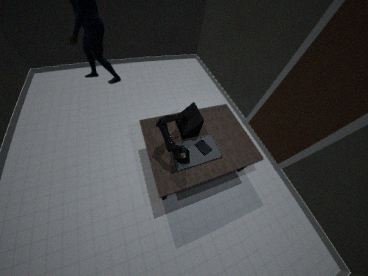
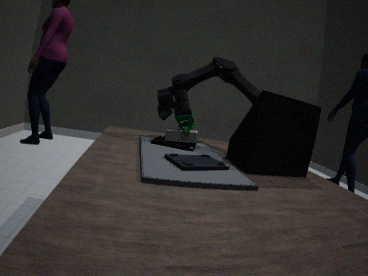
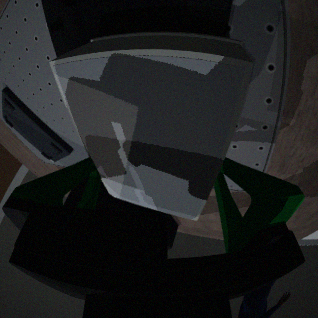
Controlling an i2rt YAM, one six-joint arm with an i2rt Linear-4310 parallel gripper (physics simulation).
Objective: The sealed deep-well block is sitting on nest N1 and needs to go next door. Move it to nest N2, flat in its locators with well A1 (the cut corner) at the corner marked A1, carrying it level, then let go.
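Places are measured from the arm's base along level axes (x ahead, y left, z up), in millimetres.
Where they show: gripper, fingertip midpoint: (image 2: 187, 137) (image 3: 156, 159); arm's base, origin of the base link: (image 1: 186, 118) (image 2: 277, 128).
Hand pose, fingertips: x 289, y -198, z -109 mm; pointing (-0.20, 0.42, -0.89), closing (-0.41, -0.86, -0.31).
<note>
Each offset is from my fingertips to the top centre of the thing. Level surfaces: height alone.
The sealed deep-well block @(dx +24, dy -11, dz +30 mm) (image 1: 183, 155) (image 2: 174, 135) (image 3: 160, 115) is a pale box with a shiny, clear-looking top. It sits level on the black nest N1 @(dx +56, dy +9, dz -14 mm) (image 2: 172, 144) (image 3: 135, 20) at the far end of the grey board. My gripper (image 1: 185, 148) (image 2: 186, 131) (image 3: 156, 159) is down at the block, with its green fingers against the block's two opposite sides, shut on it. The flat dark nest N2 @(dx +51, dy +260, dz -18 mm) (image 1: 203, 146) (image 2: 197, 162) (image 3: 35, 125) lies beside N1 and holds no block. The cut corner and the A1 mark cannot be made out.
The perforated grey board (image 1: 212, 156) (image 2: 152, 172) (image 3: 25, 55) lies on the wooden table @(dz -49 mm) (image 1: 235, 135) (image 2: 175, 225) under both nests. The arm's large black base block (image 1: 191, 121) (image 2: 275, 135) stands beside the board. People stand on the floor away from the table.
</note>
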